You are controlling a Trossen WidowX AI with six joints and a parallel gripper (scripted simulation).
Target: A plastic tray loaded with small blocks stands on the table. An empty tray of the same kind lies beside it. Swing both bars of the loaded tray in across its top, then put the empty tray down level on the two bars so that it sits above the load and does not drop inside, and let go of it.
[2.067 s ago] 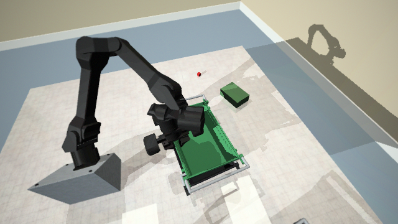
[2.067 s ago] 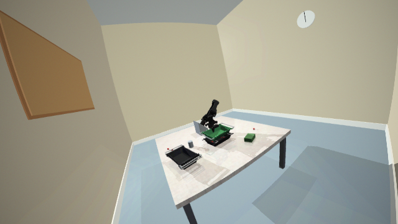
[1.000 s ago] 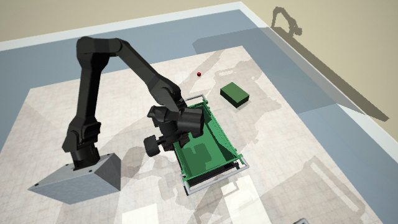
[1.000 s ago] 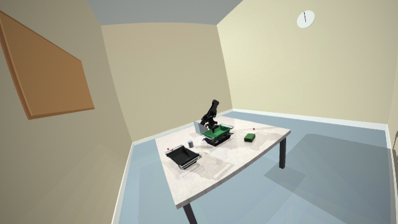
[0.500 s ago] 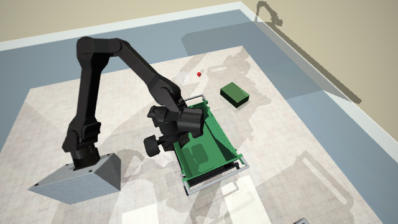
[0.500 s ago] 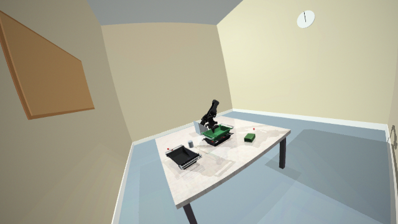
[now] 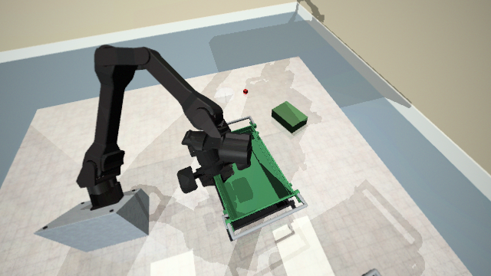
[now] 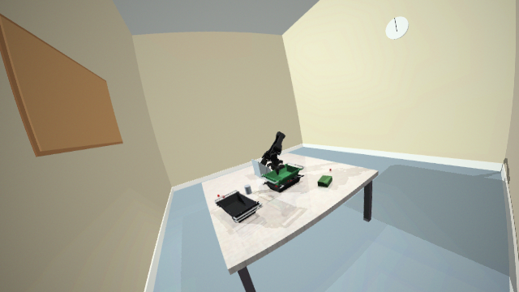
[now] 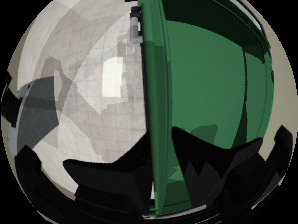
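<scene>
My gripper tip is now 80 mm short of the green tray and 30 mm below it. From my gripper tip the other things lie so: small red marker 440 mm to the left, 240 mm ahead, 80 mm below; grey cylinder 270 mm to the right, 80 mm behind, 50 mm below; dark green block 340 mm ahead, 210 mm to the left, 70 mm below.
</scene>
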